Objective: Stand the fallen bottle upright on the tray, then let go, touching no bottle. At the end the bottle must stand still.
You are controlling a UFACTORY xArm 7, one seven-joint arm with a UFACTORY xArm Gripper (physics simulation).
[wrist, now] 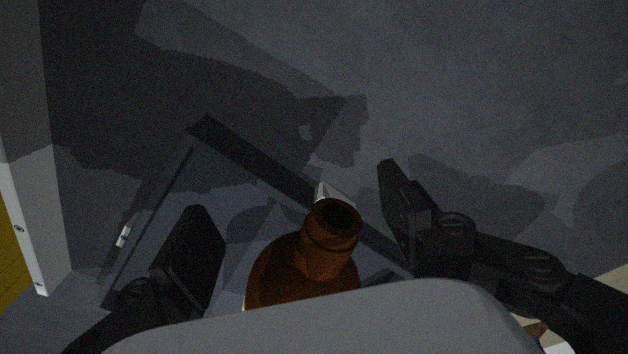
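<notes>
A brown bottle shows at the lower middle of the wrist view, with its open mouth facing up towards the camera. It looks upright, within the outline of the dark tray. Its lower body and base are hidden behind the grey gripper housing, so its contact with the tray cannot be seen. My gripper is open and empty, with one finger to the left of the bottle and the other to the right. Gaps show between each finger and the bottle's neck.
A pale upright panel with screws stands at the left, with a yellow surface beyond it. A small white piece sits at the tray's left side. Small brown and blue things show partly at the lower right. Broad shadows cross the grey surface.
</notes>
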